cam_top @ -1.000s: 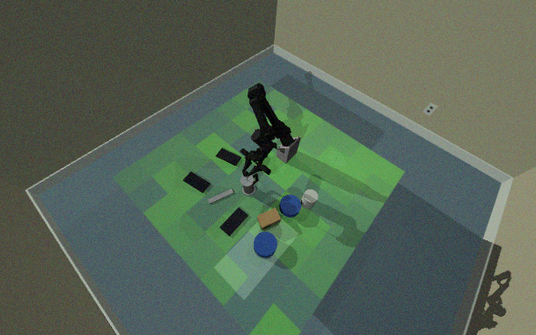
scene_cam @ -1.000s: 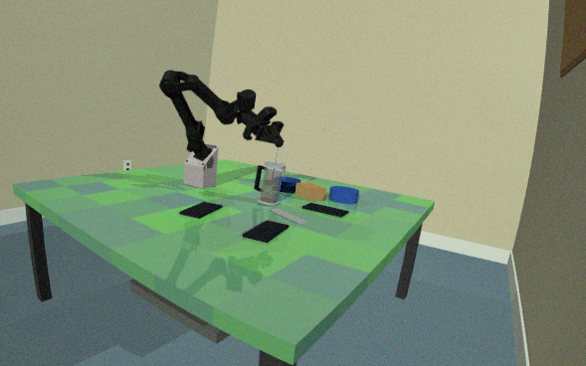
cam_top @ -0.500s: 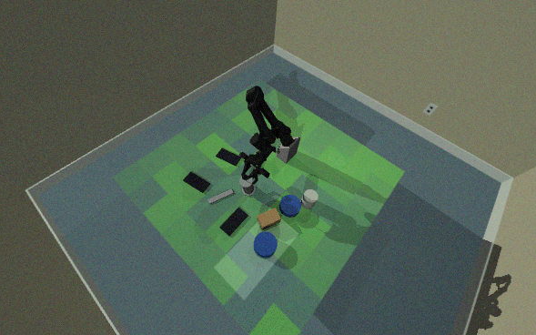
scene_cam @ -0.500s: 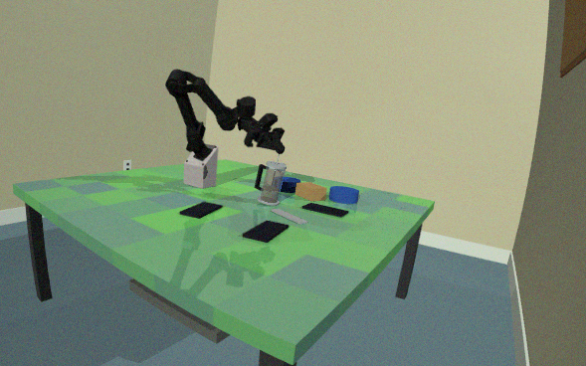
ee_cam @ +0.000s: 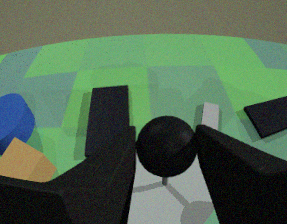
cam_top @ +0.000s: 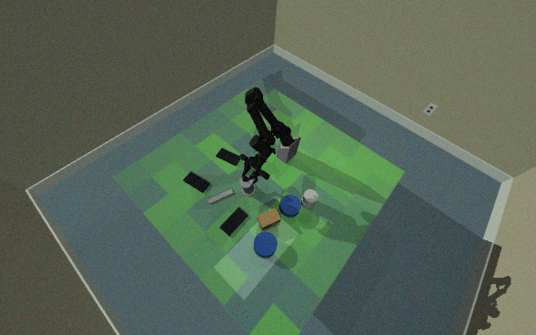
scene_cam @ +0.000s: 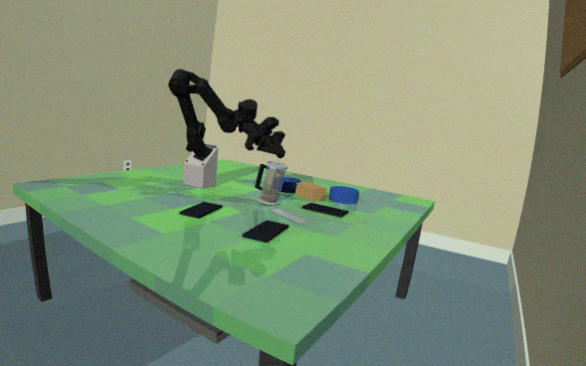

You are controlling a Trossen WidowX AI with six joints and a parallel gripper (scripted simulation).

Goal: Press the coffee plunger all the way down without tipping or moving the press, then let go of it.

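My gripper tip is now 40 mm past the coffee press, 10 mm to the left of it and 90 mm above it. Round my gripper tip: grey bar (120 mm ahead, 80 mm to the right, 180 mm below); then tan block (210 mm to the left, 160 mm below).
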